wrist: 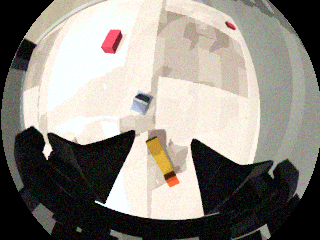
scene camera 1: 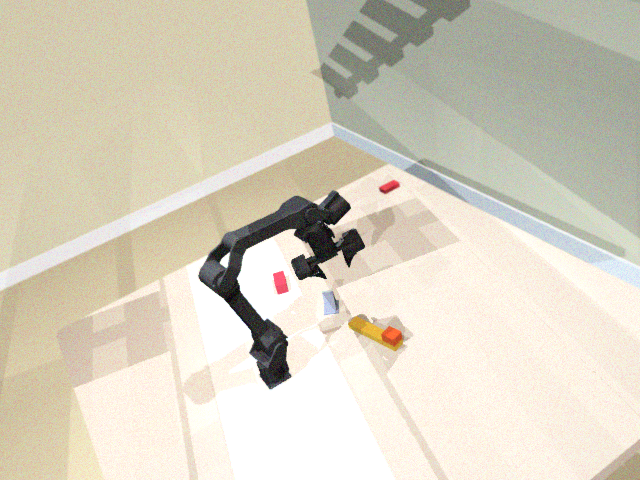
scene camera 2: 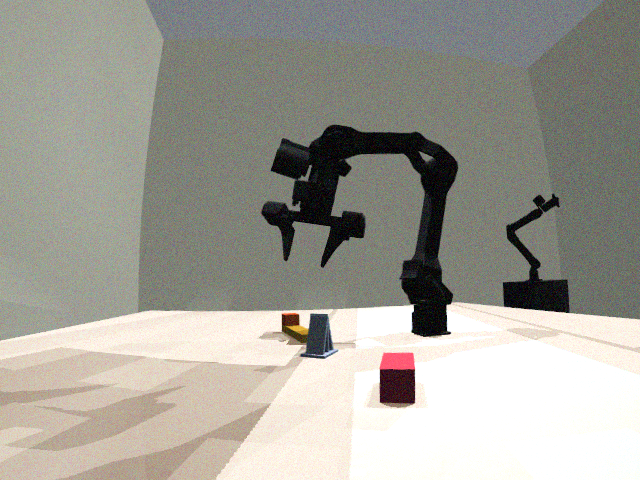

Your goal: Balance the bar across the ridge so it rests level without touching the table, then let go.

Labels:
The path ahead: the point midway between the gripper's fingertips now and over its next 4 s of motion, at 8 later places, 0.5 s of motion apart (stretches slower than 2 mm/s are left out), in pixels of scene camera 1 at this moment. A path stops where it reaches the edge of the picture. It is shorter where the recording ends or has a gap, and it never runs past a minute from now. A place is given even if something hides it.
My gripper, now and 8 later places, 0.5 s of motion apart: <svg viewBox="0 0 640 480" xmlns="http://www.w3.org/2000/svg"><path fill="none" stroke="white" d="M337 272L353 287L363 303L368 321L371 328L370 331L370 323L368 311L364 301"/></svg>

